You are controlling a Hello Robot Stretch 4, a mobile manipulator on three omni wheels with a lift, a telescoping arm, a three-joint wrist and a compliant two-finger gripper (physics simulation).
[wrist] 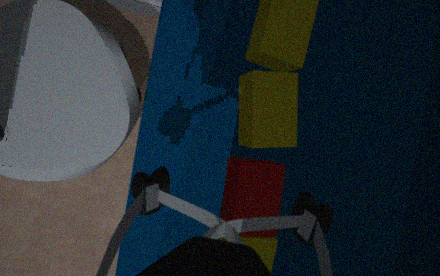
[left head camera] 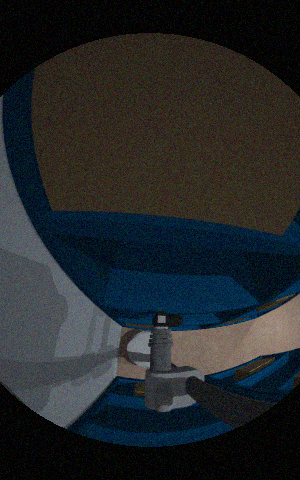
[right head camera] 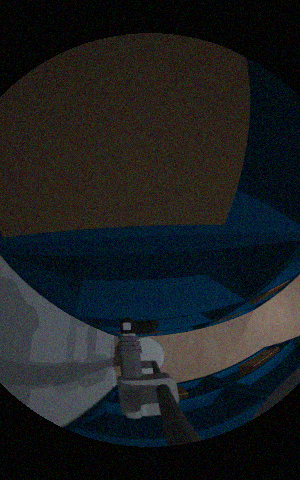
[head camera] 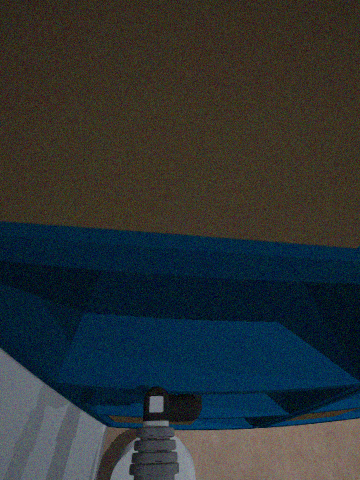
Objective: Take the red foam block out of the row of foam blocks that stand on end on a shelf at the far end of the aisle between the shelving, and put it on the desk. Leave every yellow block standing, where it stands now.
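Pixels of known places: gripper, fingertip midpoint: (wrist: 230,195); robot's base, link origin: (wrist: 62,98) (left head camera: 147,347) (right head camera: 142,354).
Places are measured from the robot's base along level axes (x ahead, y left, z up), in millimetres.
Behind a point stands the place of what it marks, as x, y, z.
Note:
The red foam block (wrist: 254,187) @(353, -93, 551) stands in a row on a blue shelf (wrist: 175,160) @(263, -76, 506) in the wrist view. A yellow block (wrist: 268,110) @(358, 0, 551) is above it in that view, across a narrow gap, and another yellow block (wrist: 282,35) @(363, 90, 551) is at the top edge. Part of a further yellow block (wrist: 264,250) @(379, -170, 551) shows directly below the red one, partly behind the gripper body. My gripper (wrist: 230,195) @(302, -89, 612) is open; one fingertip appears left of the red block over the shelf's front strip, the other right of it. Its height above the blocks is unclear. The desk does not show.
Blue shelving (head camera: 180,350) @(317, -63, 964) (left head camera: 170,287) @(340, -52, 963) (right head camera: 155,297) @(313, -128, 963) with a large brown panel (head camera: 180,120) @(239, -7, 1513) (left head camera: 165,135) @(242, 61, 1523) (right head camera: 125,135) @(236, -68, 1533) is close by. A pale wall (head camera: 45,415) @(176, 304, 836) (left head camera: 40,310) @(107, 307, 1257) (right head camera: 45,340) @(74, 309, 1077) is at the left. Tan floor (head camera: 280,450) @(70, -758, -27) (wrist: 75,220) @(64, -357, -27) runs beside the shelf, with a round white base (wrist: 65,100) @(53, -11, 187) over it.

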